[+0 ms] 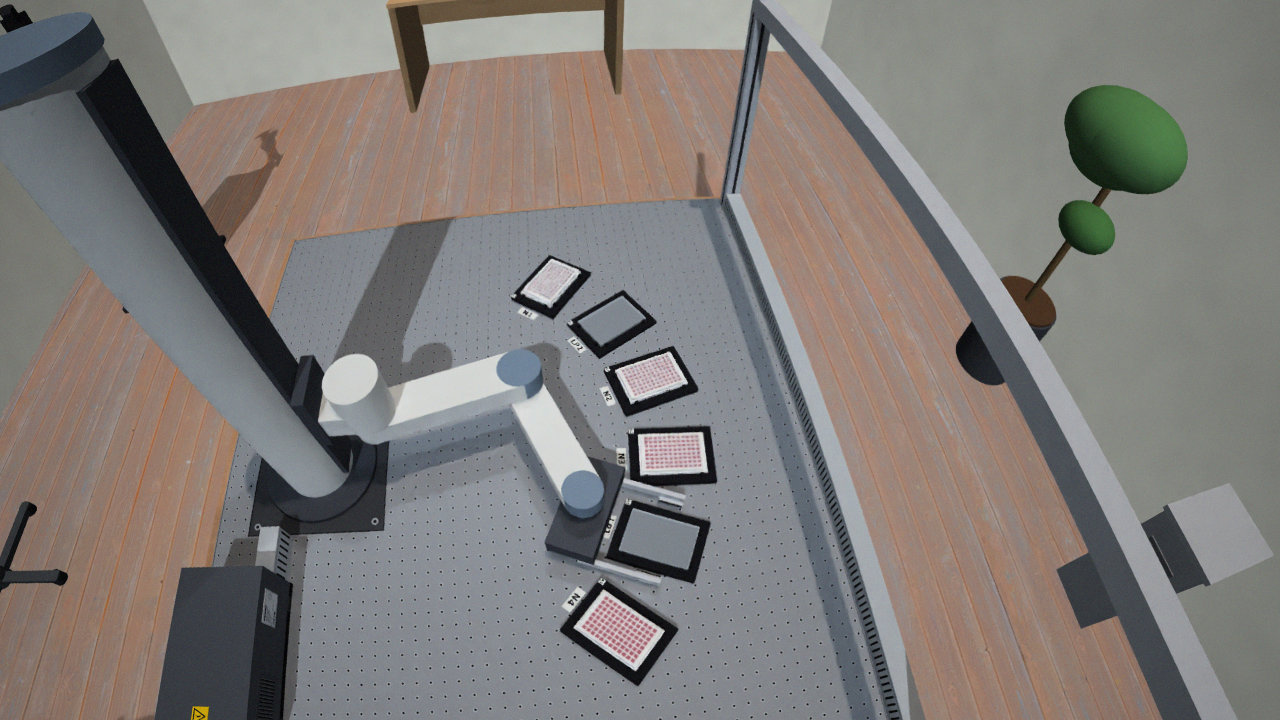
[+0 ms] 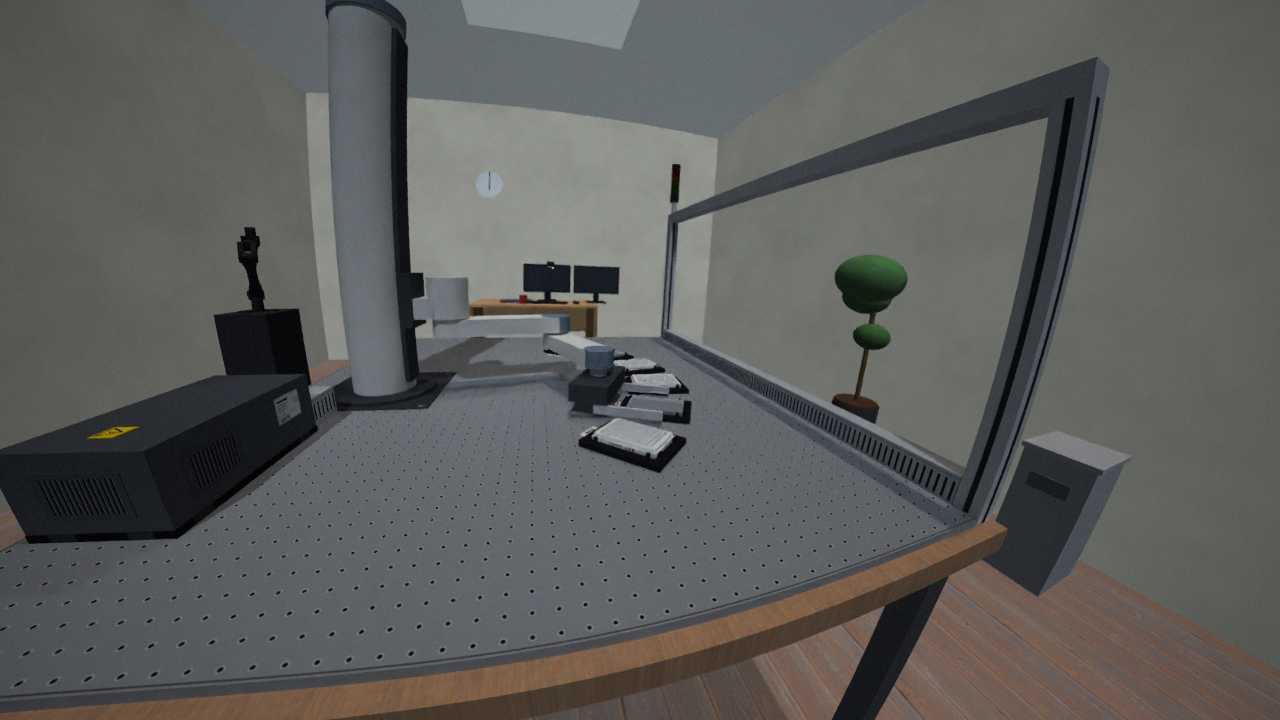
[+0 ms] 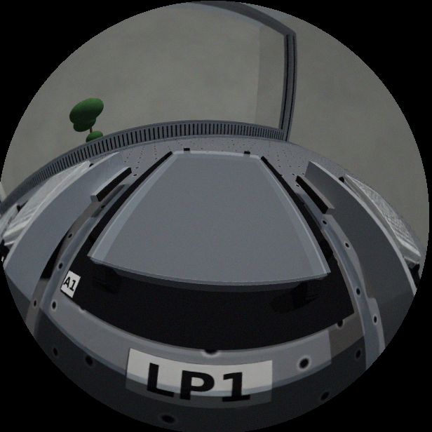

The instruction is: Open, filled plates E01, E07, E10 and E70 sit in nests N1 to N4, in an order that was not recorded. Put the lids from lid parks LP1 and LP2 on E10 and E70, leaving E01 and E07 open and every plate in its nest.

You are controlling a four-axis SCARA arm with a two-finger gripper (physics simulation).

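Seen in the pictures: gripper, fingertip midpoint: [image 1: 672, 540] [image 2: 666, 402]; arm's base at its link origin: [image 1: 323, 468] [image 2: 387, 393].
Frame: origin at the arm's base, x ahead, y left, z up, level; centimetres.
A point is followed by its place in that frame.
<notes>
My gripper [image 1: 660, 539] @(y -22.8, x 68.5, z 3.5 cm) [image 2: 655, 402] @(y -22.8, x 68.5, z 3.5 cm) [image 3: 213, 157] is open and low over lid park LP1 [image 1: 691, 571] @(y -28.8, x 70.9, z 2.3 cm) [image 3: 210, 315]. Its fingers stand on either side of the grey lid [image 1: 657, 526] @(y -19.7, x 66.3, z 3.1 cm) [image 3: 210, 230], apart from it. A second lid [image 1: 611, 319] @(y 29.3, x 64.2, z 3.1 cm) lies in park LP2 [image 1: 601, 350] @(y 21.6, x 61.1, z 2.3 cm). Open plates with pinkish wells sit in the nests: one plate [image 1: 551, 281] @(y 42.1, x 51.6, z 3.7 cm) in N1, one plate [image 1: 650, 376] @(y 12.6, x 70.2, z 3.6 cm) in N2, one plate [image 1: 672, 452] @(y -5.5, x 71.5, z 3.9 cm) [image 3: 50, 205] in N3 and one plate [image 1: 619, 629] @(y -37.7, x 56.8, z 3.9 cm) [image 2: 631, 437] @(y -39.3, x 55.9, z 3.8 cm) [image 3: 387, 215] in N4. Their codes cannot be read.
The column [image 1: 170, 268] @(y -5.2, x 5.4, z 62.5 cm) [image 2: 365, 205] @(y -7.2, x 2.3, z 45.5 cm) stands at the left, with a dark control box [image 1: 223, 635] @(y -37.0, x -9.5, z 12.7 cm) [image 2: 161, 447] @(y -53.0, x -3.5, z 12.2 cm) near its base. A framed guard [image 1: 930, 214] @(y -6.5, x 100.4, z 61.8 cm) [image 2: 859, 156] @(y -38.1, x 100.4, z 58.7 cm) runs along the right edge, above a slotted rail [image 3: 200, 128]. N3 and N4 flank LP1 closely.
</notes>
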